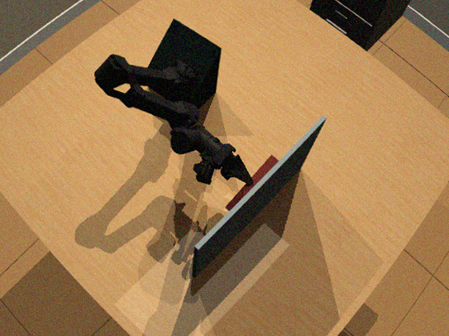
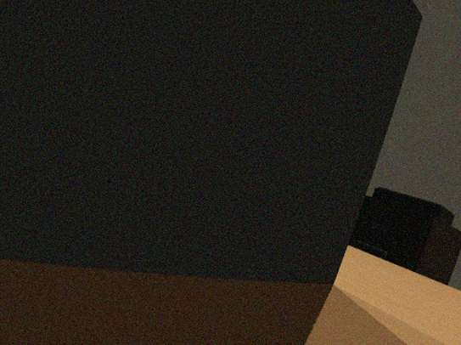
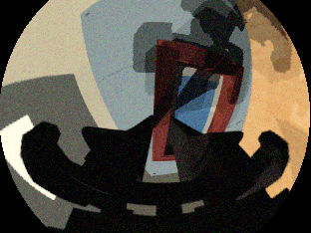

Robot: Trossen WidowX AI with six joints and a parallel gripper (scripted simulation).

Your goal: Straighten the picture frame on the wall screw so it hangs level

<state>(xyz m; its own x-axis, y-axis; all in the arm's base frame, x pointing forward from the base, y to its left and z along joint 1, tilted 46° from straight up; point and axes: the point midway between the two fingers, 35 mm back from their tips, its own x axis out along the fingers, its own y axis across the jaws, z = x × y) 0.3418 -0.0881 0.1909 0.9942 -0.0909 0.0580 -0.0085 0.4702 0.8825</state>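
My gripper tip is 1 cm short of the red picture frame, 1 cm to the right of it and 5 cm above it. Round my gripper tip: grey wall panel: 2 cm ahead, 6 cm below.
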